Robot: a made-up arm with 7 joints. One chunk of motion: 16 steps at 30 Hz.
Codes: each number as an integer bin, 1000 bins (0 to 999) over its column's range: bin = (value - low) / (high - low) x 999, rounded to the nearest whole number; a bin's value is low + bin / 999 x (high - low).
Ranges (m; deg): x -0.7..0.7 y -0.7..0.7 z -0.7..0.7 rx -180..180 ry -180..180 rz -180..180
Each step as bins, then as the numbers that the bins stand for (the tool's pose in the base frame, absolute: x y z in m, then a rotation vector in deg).
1 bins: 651 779 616 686 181 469
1 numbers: 0.2123 0.3917 0.1633 67.21 -114.77 -10.99
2 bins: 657 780 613 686 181 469
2 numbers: 0.2207 0.3931 0.1591 67.21 -114.77 -10.99
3 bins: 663 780 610 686 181 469
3 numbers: 0.2291 0.3931 0.1549 67.21 -114.77 -10.99
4 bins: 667 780 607 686 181 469
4 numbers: 0.2347 0.3931 0.1507 67.21 -114.77 -10.99
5 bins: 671 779 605 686 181 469
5 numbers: 0.2403 0.3917 0.1478 67.21 -114.77 -10.99
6 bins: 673 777 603 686 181 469
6 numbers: 0.2431 0.3889 0.1450 67.21 -114.77 -10.99
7 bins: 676 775 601 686 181 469
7 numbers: 0.2473 0.3861 0.1422 67.21 -114.77 -10.99
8 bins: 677 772 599 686 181 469
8 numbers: 0.2487 0.3819 0.1394 67.21 -114.77 -10.99
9 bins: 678 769 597 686 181 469
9 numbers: 0.2502 0.3777 0.1366 67.21 -114.77 -10.99
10 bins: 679 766 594 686 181 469
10 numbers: 0.2516 0.3735 0.1324 67.21 -114.77 -10.99
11 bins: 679 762 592 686 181 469
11 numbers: 0.2516 0.3679 0.1296 67.21 -114.77 -10.99
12 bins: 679 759 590 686 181 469
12 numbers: 0.2516 0.3637 0.1268 67.21 -114.77 -10.99
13 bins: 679 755 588 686 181 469
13 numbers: 0.2516 0.3581 0.1240 67.21 -114.77 -10.99
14 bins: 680 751 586 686 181 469
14 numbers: 0.2530 0.3525 0.1212 67.21 -114.77 -10.99
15 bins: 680 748 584 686 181 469
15 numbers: 0.2530 0.3482 0.1184 67.21 -114.77 -10.99
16 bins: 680 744 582 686 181 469
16 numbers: 0.2530 0.3426 0.1156 67.21 -114.77 -10.99
